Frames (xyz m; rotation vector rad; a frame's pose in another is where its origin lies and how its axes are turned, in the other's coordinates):
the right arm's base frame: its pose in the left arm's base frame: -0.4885 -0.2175 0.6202 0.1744 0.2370 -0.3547
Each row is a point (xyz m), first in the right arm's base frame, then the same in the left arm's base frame.
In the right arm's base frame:
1: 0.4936 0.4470 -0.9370
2: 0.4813 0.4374 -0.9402
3: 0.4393 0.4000 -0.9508
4: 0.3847 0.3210 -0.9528
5: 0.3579 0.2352 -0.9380
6: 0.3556 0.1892 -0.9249
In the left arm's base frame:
1: -0.0628 0.2327 -0.3481
2: -0.0781 0.2284 -0.3492
3: -0.1320 0.2096 -0.3532
4: -0.2108 0.1547 -0.3510
5: -0.2633 0.0810 -0.3408
6: -0.2795 0.0365 -0.3335

